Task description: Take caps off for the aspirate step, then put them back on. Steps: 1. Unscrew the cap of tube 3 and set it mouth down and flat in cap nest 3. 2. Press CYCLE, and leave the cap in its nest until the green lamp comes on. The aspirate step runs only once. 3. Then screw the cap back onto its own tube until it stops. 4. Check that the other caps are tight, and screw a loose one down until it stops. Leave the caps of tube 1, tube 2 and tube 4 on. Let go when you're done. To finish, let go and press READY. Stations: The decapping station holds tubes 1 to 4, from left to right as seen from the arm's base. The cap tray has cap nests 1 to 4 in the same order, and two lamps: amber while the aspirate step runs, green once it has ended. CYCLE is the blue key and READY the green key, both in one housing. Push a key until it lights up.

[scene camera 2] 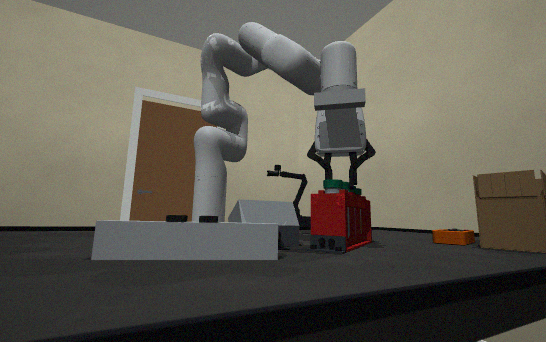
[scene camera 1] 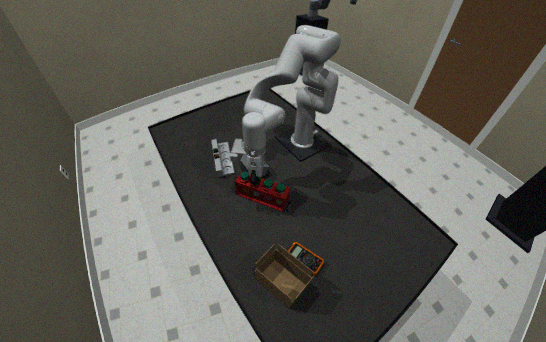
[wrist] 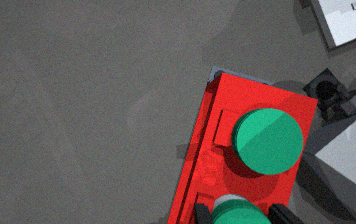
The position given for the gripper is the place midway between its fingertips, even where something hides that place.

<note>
In view: the gripper (scene camera 2: 340, 189), a cardboard box (scene camera 1: 291, 276) and a green cap (wrist: 269, 141).
The wrist view does not show the cardboard box: it is out of frame.
</note>
